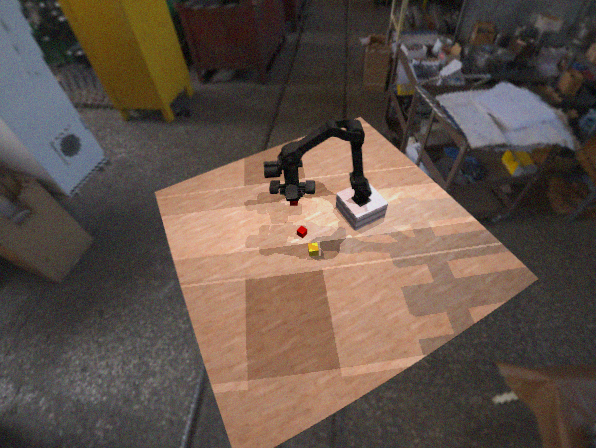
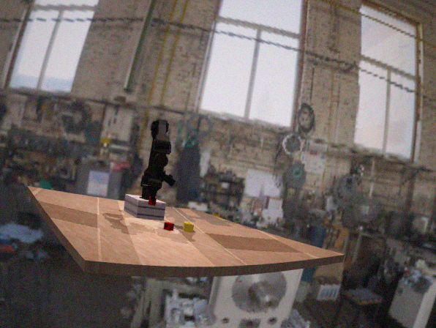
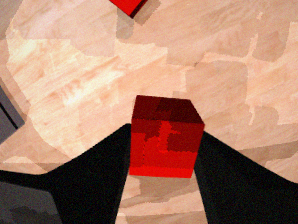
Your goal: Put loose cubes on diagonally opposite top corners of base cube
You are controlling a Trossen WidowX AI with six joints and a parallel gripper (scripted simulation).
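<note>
My gripper tip is 4 cm short of the yellow cube, 20 cm to the right of it and 10 cm above it.
</note>
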